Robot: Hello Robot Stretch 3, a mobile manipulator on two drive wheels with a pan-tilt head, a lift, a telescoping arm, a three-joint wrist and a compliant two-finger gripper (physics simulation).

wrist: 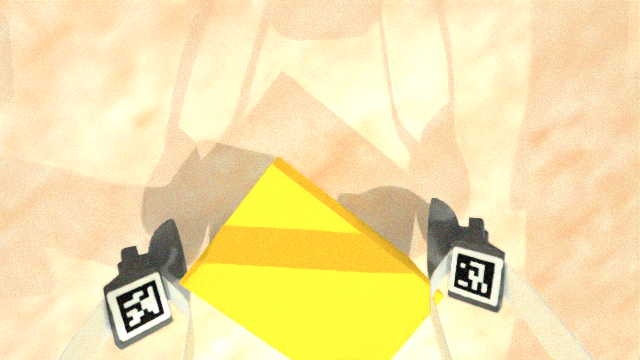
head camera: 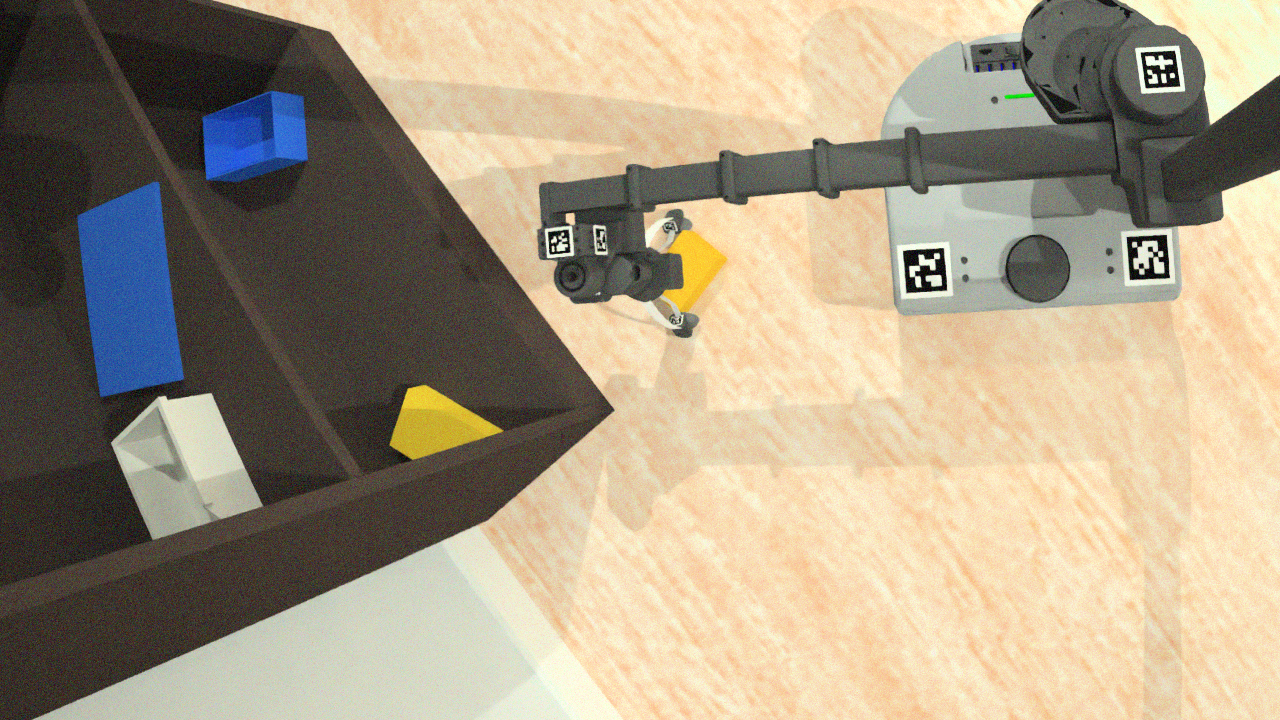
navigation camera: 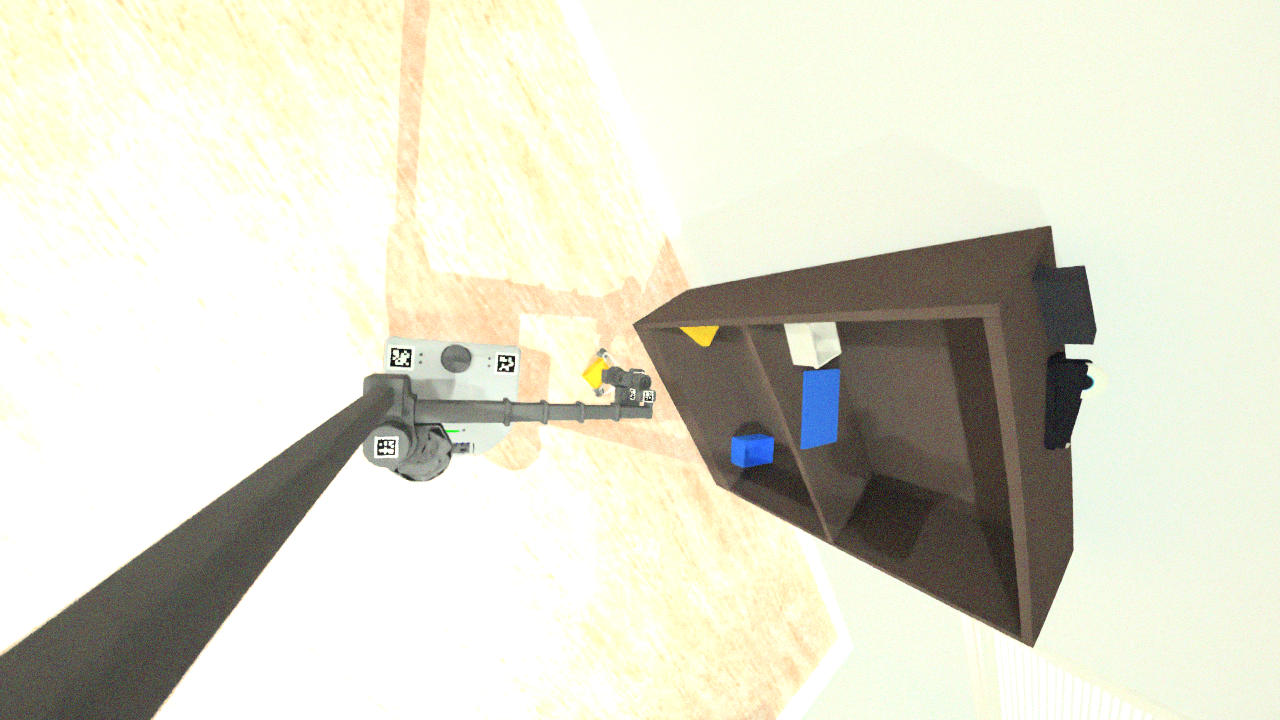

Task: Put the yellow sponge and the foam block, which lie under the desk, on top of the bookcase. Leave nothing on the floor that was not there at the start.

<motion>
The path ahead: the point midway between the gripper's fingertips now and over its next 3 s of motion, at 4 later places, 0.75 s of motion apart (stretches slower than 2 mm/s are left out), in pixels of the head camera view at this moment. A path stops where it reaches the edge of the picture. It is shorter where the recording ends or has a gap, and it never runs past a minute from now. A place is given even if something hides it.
My gripper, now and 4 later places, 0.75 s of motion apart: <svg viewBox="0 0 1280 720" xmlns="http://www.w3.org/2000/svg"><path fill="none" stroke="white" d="M684 273L701 270L758 264L809 259L812 257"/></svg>
</motion>
